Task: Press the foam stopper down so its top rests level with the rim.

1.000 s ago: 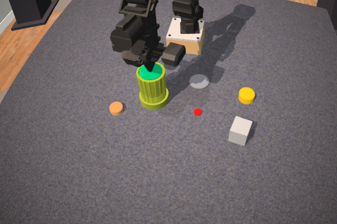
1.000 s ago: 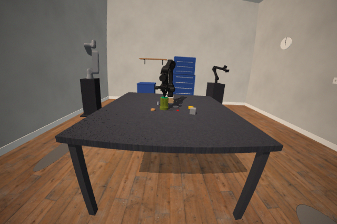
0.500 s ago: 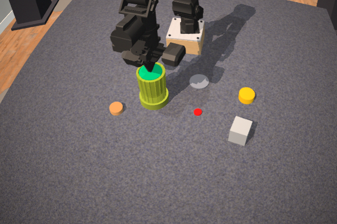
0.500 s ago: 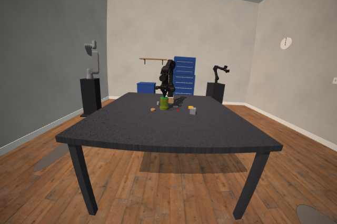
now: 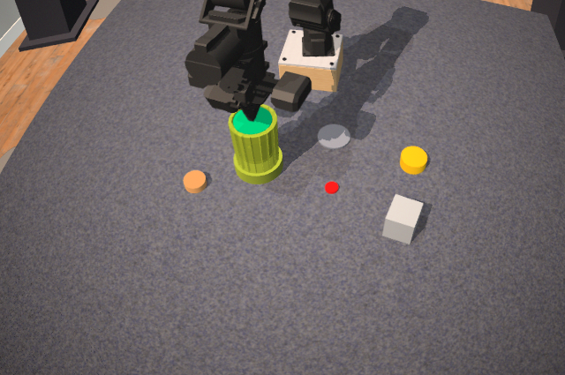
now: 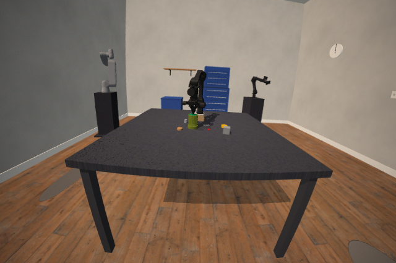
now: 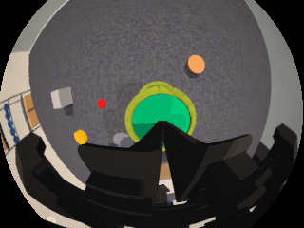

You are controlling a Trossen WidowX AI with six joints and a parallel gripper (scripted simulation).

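The green foam stopper lies 5 cm below my hand. From my hand the other things lie so: red dot: 6 cm ahead, 12 cm to the left, 14 cm below; then grey disc: 6 cm behind, 13 cm to the left, 14 cm below; then orange disc: 4 cm ahead, 11 cm to the right, 14 cm below.
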